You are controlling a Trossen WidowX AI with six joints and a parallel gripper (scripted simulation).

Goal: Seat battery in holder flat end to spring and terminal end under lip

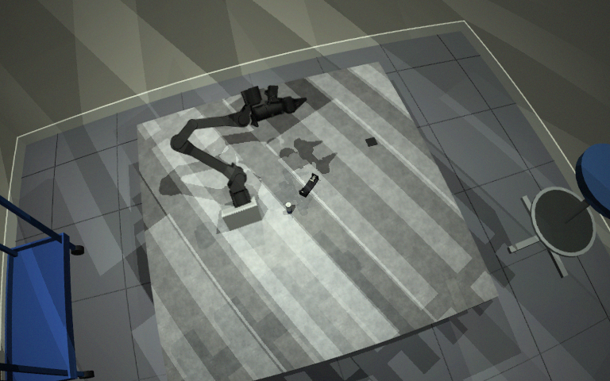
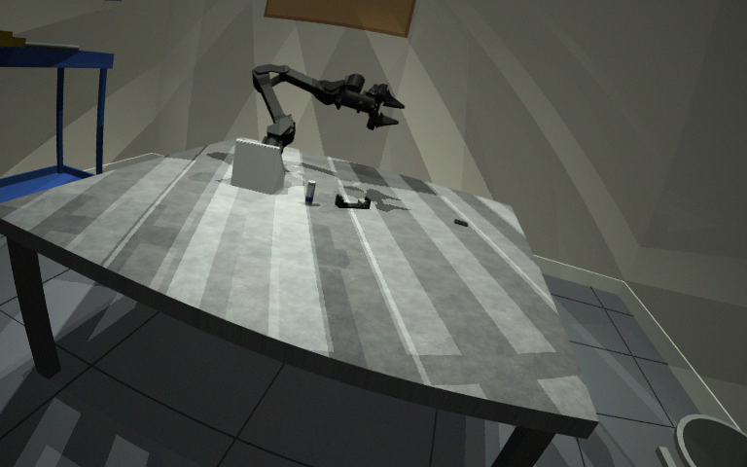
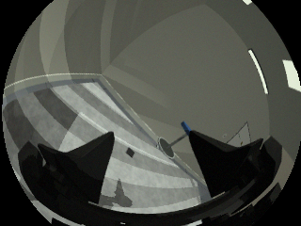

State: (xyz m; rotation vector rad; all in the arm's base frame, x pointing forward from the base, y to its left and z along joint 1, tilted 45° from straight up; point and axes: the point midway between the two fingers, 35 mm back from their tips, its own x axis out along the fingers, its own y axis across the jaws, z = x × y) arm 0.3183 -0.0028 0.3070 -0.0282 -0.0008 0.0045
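My gripper tip is 21 cm past the battery, 29 cm to the left of it and 25 cm above it. Round my gripper tip: small dark flat piece 26 cm ahead, 14 cm to the right, 28 cm below.
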